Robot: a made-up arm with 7 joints.
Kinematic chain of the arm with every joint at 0, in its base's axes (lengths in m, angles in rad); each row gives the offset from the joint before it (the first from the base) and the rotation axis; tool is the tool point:
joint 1: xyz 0 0 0 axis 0 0.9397 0.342
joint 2: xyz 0 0 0 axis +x
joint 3: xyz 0 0 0 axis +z
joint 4: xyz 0.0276 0 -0.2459 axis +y
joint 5: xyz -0.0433 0 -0.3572 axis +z
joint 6: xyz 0 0 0 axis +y
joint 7: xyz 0 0 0 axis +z
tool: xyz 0 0 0
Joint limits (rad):
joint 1: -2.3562..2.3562
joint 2: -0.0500..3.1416
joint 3: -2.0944..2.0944
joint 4: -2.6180..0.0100
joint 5: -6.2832..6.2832
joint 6: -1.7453..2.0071
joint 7: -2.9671..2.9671
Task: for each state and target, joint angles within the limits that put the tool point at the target. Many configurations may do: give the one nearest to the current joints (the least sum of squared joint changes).
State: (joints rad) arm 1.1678 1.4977 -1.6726 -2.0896 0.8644 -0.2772 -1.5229
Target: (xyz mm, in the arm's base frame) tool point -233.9 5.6 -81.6
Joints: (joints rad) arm 1.1584 1.9962 -1.6599 -2.6158 0.8644 -0.2772 -1.5229
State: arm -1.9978 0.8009 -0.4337 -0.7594 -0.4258 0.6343 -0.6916
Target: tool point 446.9 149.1 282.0
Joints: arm -1.3751 1.2172 -0.4677 -1.1318 -0.4258 0.6343 -0.6916
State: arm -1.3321 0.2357 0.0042 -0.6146 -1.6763 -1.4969 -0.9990
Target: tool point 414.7 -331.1 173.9
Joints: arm -1.4959 -0.0500 -0.2527 -1.0550 -1.6763 -1.4969 -0.9990
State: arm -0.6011 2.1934 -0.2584 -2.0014 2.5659 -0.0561 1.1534
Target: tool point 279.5 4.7 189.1
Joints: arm -0.6792 2.2044 -0.1703 -2.2491 2.5659 -0.0561 1.1534
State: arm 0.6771 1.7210 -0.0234 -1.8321 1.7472 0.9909 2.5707
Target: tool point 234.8 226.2 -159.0
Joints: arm 0.9814 1.3050 0.4336 -2.1416 1.7472 0.9909 2.5707
